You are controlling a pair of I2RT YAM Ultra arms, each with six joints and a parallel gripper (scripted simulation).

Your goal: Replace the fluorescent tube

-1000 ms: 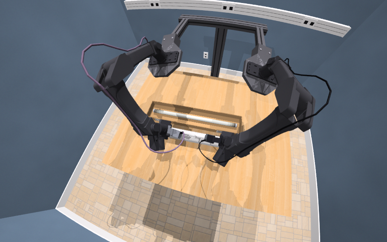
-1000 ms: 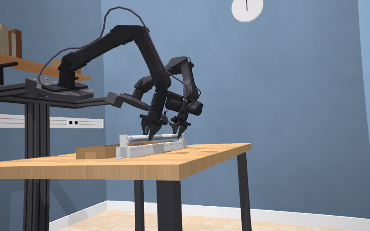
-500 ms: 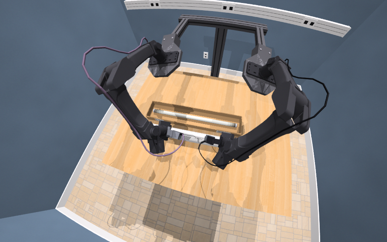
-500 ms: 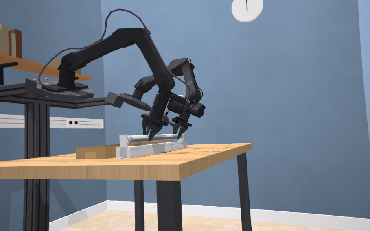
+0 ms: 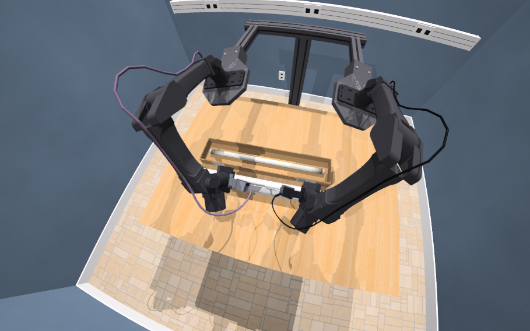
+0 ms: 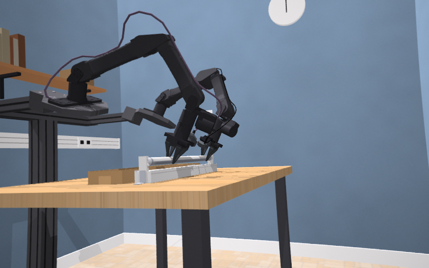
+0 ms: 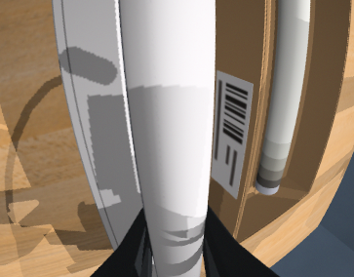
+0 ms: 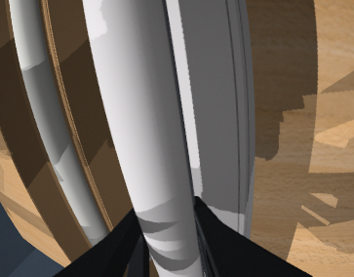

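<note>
The light fixture is 12 cm to the left of my right hand and 1 cm below it. From my right hand the other things lie so: LED tube 12 cm to the left; then brown carton 14 cm behind, 12 cm to the left, 4 cm below; then old fluorescent tube 14 cm behind, 12 cm to the left, 5 cm below.
</note>
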